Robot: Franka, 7 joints.
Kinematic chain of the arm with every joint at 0, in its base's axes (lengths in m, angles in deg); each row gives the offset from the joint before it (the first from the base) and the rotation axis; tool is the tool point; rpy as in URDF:
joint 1: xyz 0 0 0.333 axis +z
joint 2: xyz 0 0 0 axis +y
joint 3: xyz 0 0 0.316 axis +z
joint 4: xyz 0.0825 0 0 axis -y
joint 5: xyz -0.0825 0 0.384 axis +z
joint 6: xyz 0 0 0 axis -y
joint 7: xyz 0.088 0 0 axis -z
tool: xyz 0 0 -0.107 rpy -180 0 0
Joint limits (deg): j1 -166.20..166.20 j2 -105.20..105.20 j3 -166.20..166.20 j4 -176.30..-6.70 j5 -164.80..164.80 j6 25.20..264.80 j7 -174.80..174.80
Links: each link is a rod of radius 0.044 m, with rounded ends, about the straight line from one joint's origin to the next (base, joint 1, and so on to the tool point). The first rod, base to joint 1, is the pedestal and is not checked.
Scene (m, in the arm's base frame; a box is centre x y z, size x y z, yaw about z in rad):
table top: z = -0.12
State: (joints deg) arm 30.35 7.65 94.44 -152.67 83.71 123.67 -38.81
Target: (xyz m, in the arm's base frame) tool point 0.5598 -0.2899 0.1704
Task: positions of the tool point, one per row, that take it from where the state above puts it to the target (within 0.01 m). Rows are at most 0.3 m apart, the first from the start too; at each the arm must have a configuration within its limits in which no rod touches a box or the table.
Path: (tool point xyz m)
1: -0.1205 0.4273 0.2632
2: 0.0960 0.4797 0.2729
3: 0.3288 0.4165 0.2634
4: 0.5148 0.2401 0.2379
5: 0.6007 -0.0143 0.2035
6: 0.5598 -0.2899 0.1704

